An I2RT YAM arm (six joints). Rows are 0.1 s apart.
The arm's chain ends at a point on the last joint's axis. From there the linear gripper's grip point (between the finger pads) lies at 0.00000 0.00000 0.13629 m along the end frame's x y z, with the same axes.
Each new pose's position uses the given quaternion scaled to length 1; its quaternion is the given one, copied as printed.
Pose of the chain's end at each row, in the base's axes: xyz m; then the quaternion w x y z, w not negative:
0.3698 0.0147 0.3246 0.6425 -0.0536 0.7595 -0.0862
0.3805 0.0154 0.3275 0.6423 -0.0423 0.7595 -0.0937
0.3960 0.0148 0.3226 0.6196 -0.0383 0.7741 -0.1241
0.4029 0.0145 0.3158 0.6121 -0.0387 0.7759 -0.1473
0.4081 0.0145 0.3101 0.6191 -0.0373 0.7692 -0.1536
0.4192 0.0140 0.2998 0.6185 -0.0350 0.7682 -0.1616
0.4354 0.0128 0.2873 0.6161 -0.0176 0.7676 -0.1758
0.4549 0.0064 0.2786 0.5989 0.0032 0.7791 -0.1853
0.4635 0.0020 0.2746 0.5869 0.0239 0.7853 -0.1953
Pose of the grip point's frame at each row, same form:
0.5041 0.0062 0.3029 0.6425 -0.0536 0.7595 -0.0862
0.5146 0.0034 0.3061 0.6423 -0.0423 0.7595 -0.0937
0.5280 -0.0049 0.2952 0.6196 -0.0383 0.7741 -0.1241
0.5339 -0.0102 0.2876 0.6121 -0.0387 0.7759 -0.1473
0.5395 -0.0114 0.2847 0.6191 -0.0373 0.7692 -0.1536
0.5503 -0.0139 0.2749 0.6185 -0.0350 0.7682 -0.1616
0.5652 -0.0210 0.2629 0.6161 -0.0176 0.7676 -0.1758
0.5819 -0.0335 0.2494 0.5989 0.0032 0.7791 -0.1853
0.5879 -0.0436 0.2426 0.5869 0.0239 0.7853 -0.1953

